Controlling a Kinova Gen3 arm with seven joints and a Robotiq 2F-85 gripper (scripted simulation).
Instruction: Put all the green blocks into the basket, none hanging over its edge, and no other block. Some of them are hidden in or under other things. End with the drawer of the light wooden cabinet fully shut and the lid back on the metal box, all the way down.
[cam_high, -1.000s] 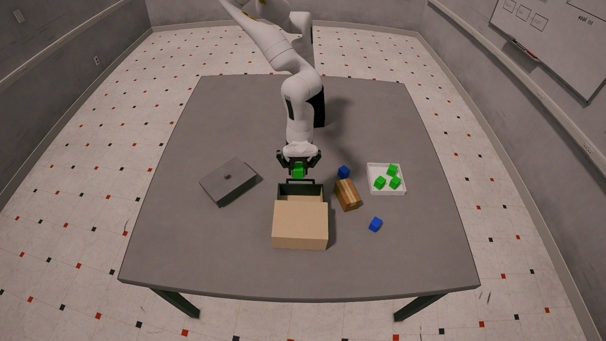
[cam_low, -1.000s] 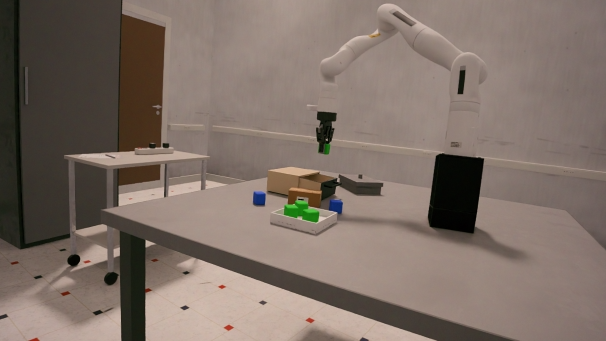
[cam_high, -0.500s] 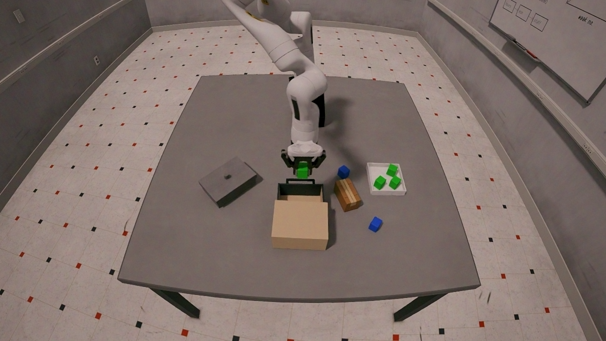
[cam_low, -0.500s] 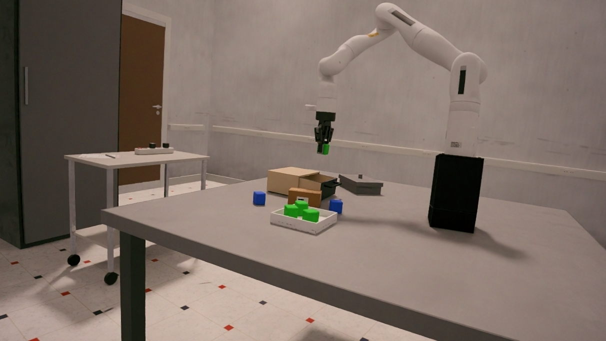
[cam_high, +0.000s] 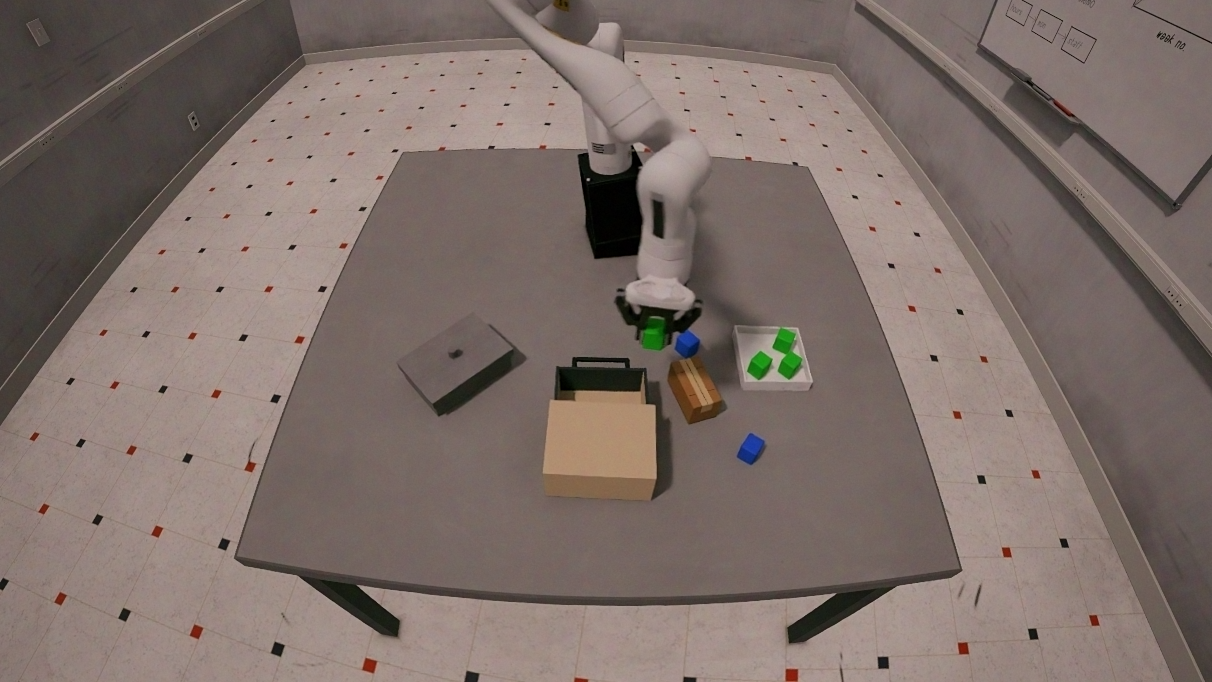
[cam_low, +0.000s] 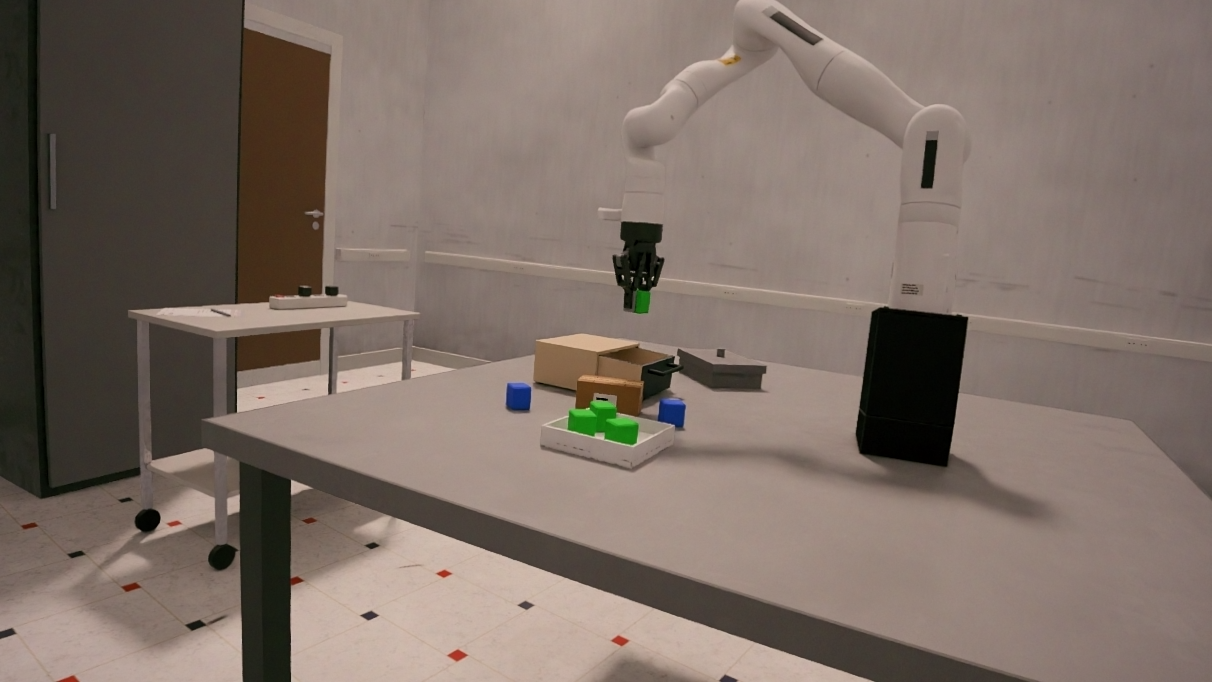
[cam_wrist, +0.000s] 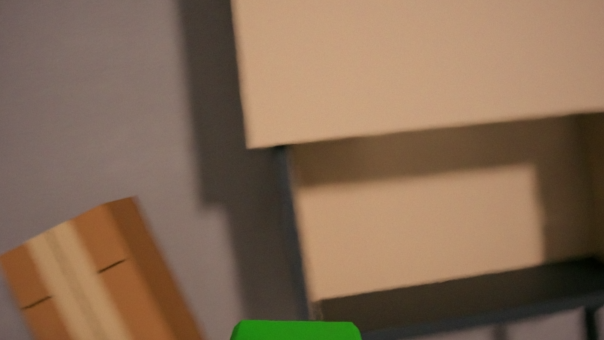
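My hand is 150 mm past the white basket, 240 mm to the right of it and 170 mm above it. Also, from my hand: light wooden cabinet 100 mm ahead, 60 mm to the right, 150 mm below; then brown cardboard box 30 mm behind, 90 mm to the left, 150 mm below; then drawer 40 mm ahead, 80 mm to the right, 150 mm below.
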